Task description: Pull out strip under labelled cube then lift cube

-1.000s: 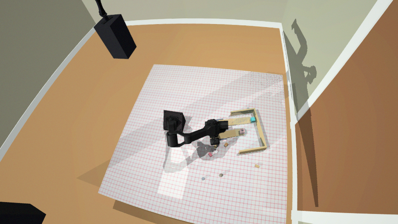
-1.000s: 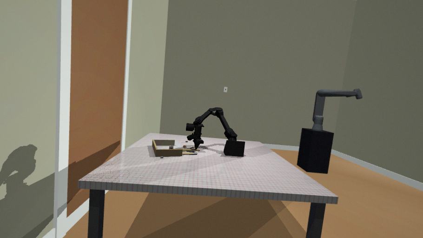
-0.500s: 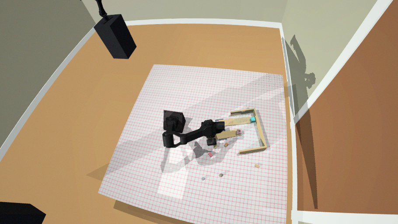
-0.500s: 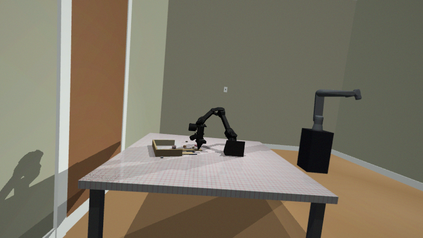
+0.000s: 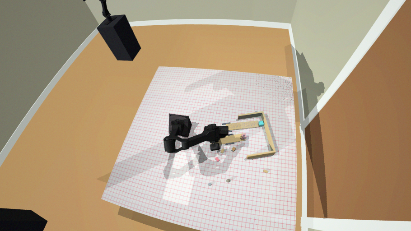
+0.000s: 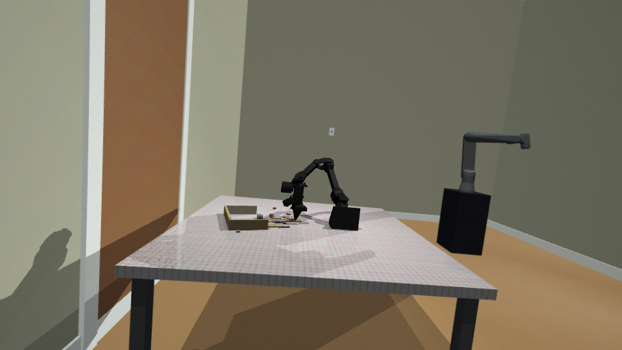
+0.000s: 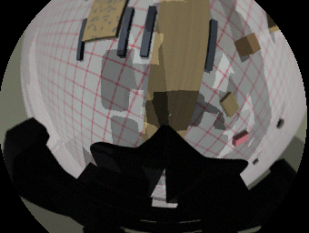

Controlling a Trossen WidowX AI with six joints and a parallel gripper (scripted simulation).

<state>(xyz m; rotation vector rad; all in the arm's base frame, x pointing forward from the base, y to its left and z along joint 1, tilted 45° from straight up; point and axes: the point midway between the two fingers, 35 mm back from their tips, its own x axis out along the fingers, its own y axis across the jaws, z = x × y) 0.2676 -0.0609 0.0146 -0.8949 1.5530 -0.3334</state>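
My gripper tip is now 90 mm short of the tan strip and 40 mm to the right of it. The rest, counted from my gripper tip: pink labelled cube 200 mm ahead, 70 mm to the left, 10 mm above.
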